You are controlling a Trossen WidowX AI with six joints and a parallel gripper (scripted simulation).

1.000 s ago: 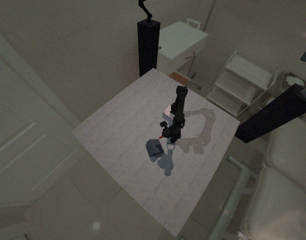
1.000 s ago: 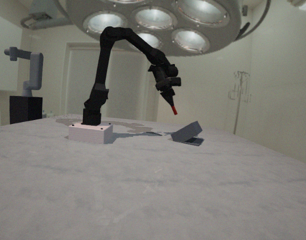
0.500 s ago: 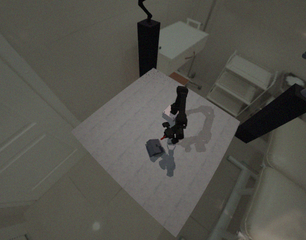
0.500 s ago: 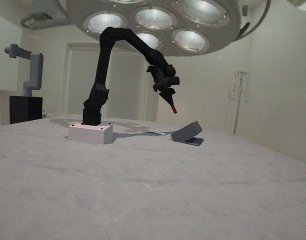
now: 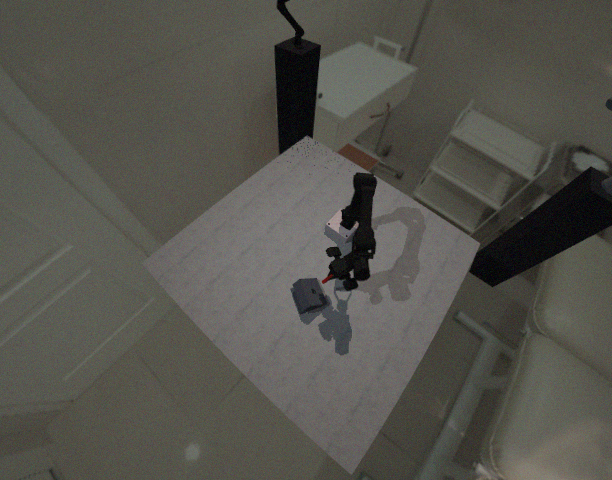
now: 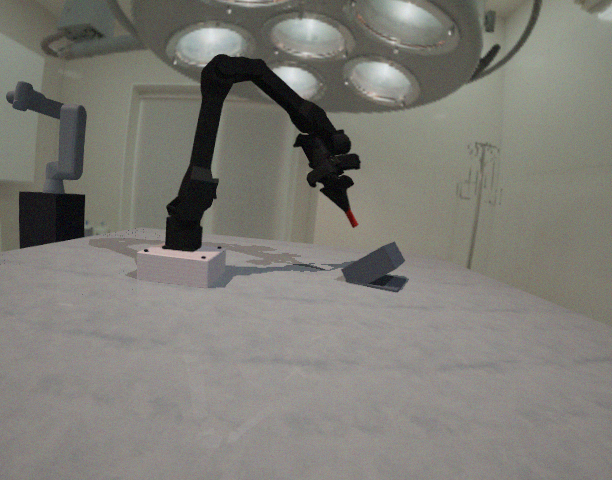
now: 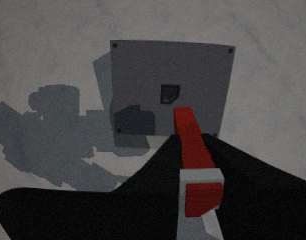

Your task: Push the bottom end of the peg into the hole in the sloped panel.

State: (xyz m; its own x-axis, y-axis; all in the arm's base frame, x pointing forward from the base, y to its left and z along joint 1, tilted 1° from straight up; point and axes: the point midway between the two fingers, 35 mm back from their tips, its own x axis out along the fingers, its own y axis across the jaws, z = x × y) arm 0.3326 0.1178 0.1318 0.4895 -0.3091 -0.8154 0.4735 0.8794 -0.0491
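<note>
Right now the sloped dark grey panel is 12 cm below my gripper tip, 7 cm ahead of it and 4 cm to the right of it. Also, from my gripper tip: red peg (1 cm to the left, 1 cm behind, 1 cm above).
</note>
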